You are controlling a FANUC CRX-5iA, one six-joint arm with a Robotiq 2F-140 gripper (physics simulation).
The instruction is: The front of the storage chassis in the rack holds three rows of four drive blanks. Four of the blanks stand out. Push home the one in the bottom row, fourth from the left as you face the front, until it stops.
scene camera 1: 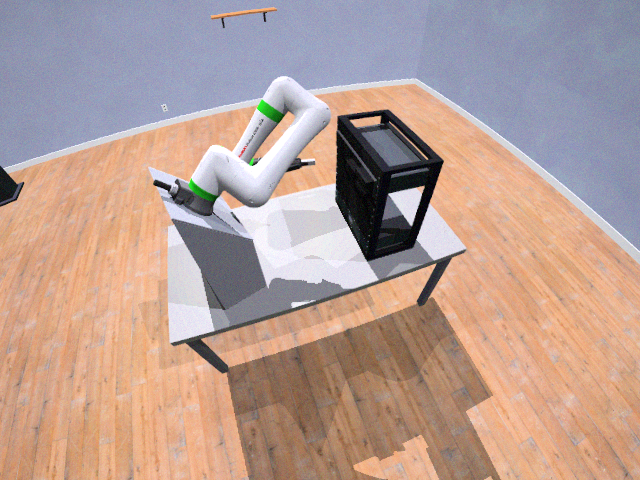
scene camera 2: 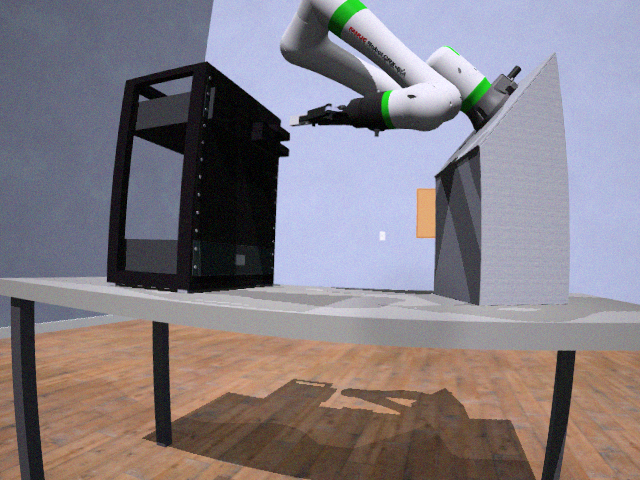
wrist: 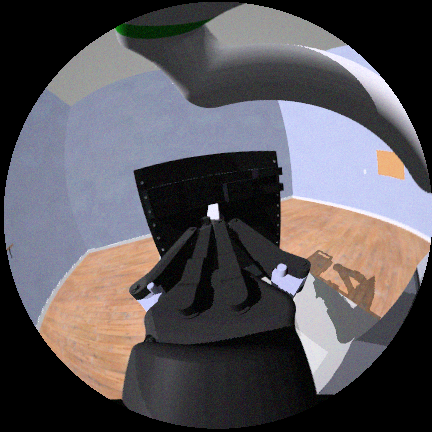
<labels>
black rack: scene camera 1 373,161; scene camera 2; wrist
same spot on black rack: [wrist: 253,195] = [scene camera 2: 273,145]
</labels>
